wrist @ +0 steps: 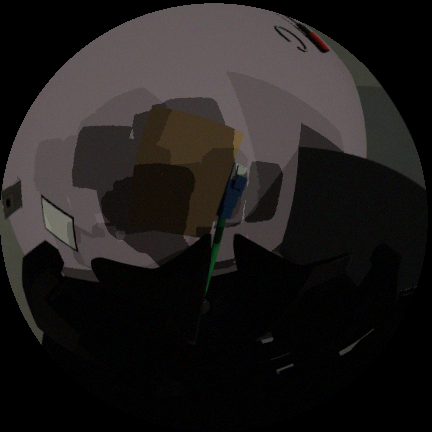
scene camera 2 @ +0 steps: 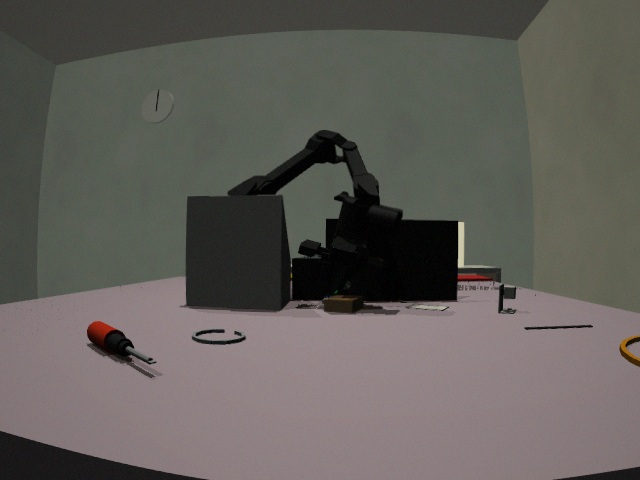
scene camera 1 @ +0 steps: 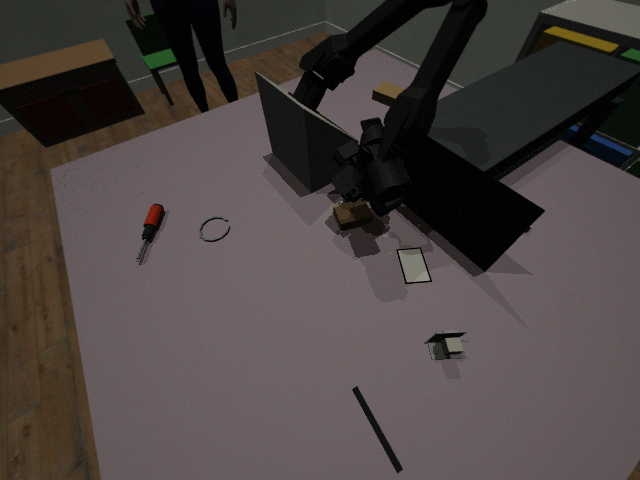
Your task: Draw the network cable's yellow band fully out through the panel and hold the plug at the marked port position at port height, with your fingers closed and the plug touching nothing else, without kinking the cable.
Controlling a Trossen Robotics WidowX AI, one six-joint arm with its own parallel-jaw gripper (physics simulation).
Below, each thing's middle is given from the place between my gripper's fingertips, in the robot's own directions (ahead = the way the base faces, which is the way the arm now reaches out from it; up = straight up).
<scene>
My gripper is now 50 mm to the left of the tan block point(scene camera 1: 348, 215), 30 mm short of it and 10 mm above it. Also, from my hand: black-edged white rectangle point(scene camera 1: 414, 268) (210 mm ahead, 30 mm below, 20 mm to the right); black panel point(scene camera 1: 480, 216) (180 mm ahead, 90 mm to the left, 70 mm above); blue plug point(wrist: 236, 181) (40 mm to the right, 10 mm below, 10 mm behind).
</scene>
